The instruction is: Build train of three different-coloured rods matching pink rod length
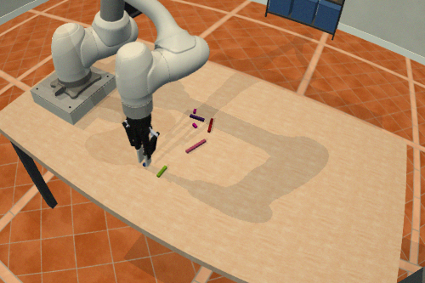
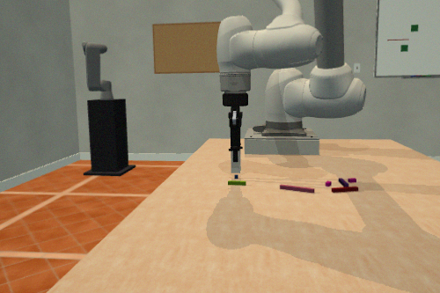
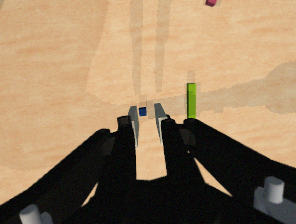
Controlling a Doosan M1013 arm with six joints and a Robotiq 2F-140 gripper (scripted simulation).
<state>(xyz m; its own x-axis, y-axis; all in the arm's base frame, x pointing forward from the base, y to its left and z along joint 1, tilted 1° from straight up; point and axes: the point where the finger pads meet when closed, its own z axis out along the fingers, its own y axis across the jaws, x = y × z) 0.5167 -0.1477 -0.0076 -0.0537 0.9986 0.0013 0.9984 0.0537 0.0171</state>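
My gripper is now 5 cm above the blue rod. Also, from my hand: pink rod (17 cm to the left, 10 cm ahead, 5 cm below); lime rod (6 cm ahead, 5 cm below, 1 cm to the left); purple rod (30 cm to the left, 5 cm below, 3 cm ahead).
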